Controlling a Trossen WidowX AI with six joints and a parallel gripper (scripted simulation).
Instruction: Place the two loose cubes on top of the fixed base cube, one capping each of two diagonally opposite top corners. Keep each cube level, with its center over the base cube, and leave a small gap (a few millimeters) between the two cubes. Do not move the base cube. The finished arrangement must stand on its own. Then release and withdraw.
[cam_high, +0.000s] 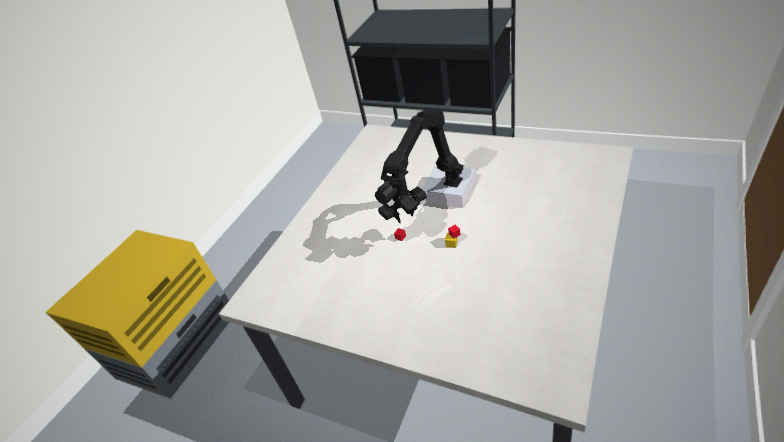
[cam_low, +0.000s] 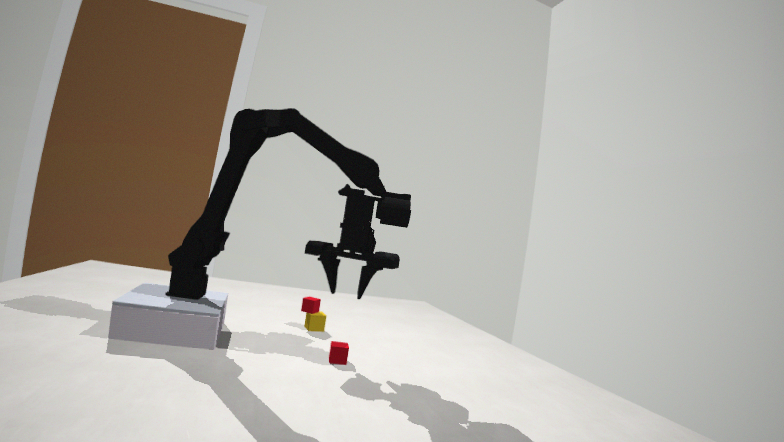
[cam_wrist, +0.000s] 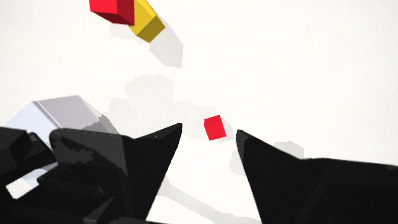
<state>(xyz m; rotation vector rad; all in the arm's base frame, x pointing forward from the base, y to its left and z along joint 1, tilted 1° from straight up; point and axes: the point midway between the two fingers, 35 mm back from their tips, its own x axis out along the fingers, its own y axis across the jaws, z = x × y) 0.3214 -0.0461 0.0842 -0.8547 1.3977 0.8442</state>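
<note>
The red cube lies 170 mm to the left of my gripper tip, 60 mm below it and 60 mm behind it. Also, from my gripper tip: yellow cube: 160 mm to the left, 100 mm below, 40 mm behind.
</note>
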